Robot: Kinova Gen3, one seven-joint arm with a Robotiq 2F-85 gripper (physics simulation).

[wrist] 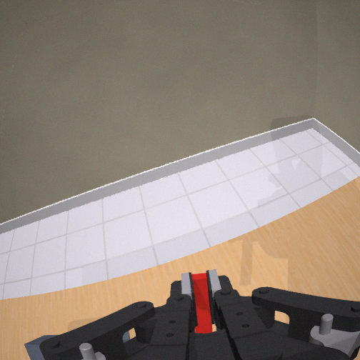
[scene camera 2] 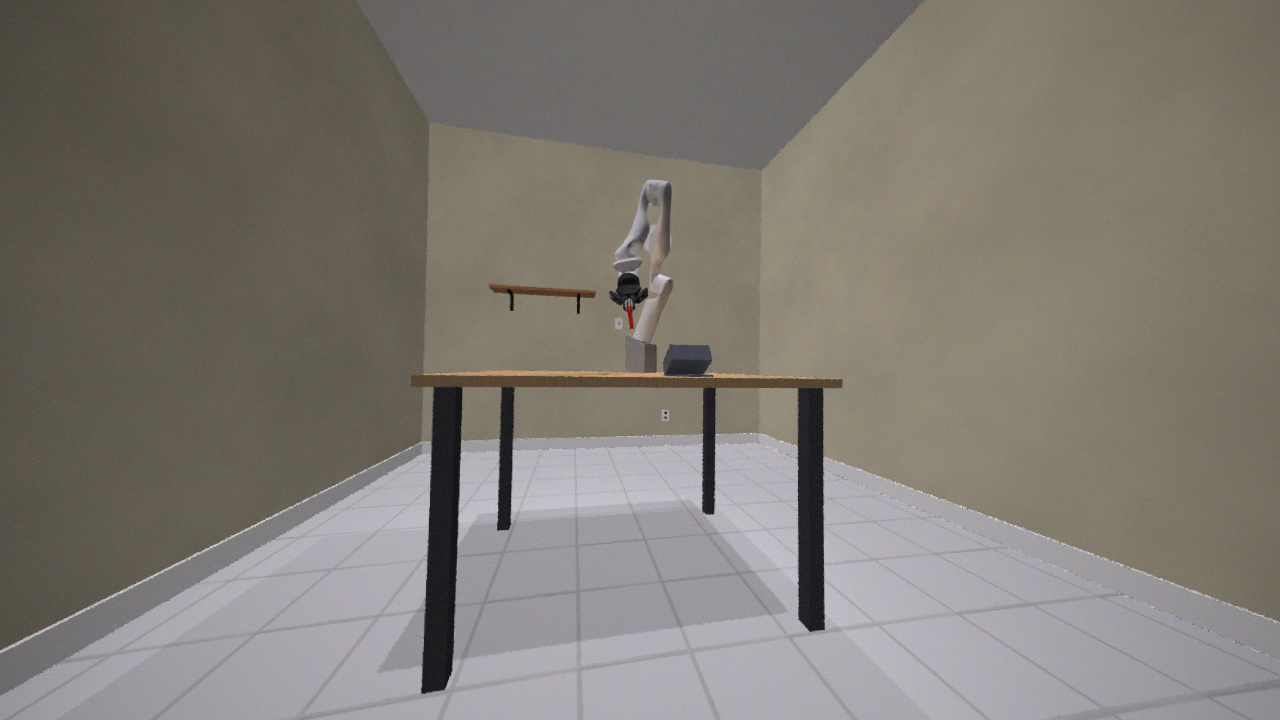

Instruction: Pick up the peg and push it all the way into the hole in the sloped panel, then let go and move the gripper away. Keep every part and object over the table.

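My gripper is shut on the red peg. In the scene view the peg hangs below the fingers, slightly tilted, well above the table. The dark blue-grey block with the sloped panel stands on the table to the right of the gripper and lower down in the scene view. In the wrist view a small part of the block shows at the lower left, mostly hidden behind the gripper's linkage. The hole does not show in either view. The peg is apart from the block.
The wooden table stands on black legs over a tiled floor. The arm's base is behind the tabletop in the scene view. A wall shelf is on the back wall to the left.
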